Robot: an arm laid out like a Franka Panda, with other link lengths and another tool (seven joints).
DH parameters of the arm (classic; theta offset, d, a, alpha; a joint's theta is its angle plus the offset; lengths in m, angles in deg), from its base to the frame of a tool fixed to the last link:
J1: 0 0.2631 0 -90
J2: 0 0 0 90
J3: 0 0.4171 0.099 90
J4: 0 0 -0.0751 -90
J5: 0 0.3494 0 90
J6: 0 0 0.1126 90
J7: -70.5 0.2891 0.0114 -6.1
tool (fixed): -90 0.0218 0 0
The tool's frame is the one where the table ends.
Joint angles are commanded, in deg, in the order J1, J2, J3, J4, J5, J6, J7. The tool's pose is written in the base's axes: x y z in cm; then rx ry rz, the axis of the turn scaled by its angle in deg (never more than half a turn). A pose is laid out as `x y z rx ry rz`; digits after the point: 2 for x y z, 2 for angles.
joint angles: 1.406, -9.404, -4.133, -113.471, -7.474, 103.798, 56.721
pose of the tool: 50.78 -5.99 36.89 106.41 133.81 -13.84
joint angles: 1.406, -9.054, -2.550, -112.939, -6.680, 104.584, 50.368
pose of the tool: 51.69 -4.04 37.17 96.92 140.35 -12.09
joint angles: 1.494, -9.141, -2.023, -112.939, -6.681, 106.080, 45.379
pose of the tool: 52.50 -3.33 37.59 89.25 143.86 -10.67
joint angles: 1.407, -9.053, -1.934, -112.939, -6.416, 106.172, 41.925
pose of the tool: 52.54 -3.13 37.51 85.01 146.59 -10.37
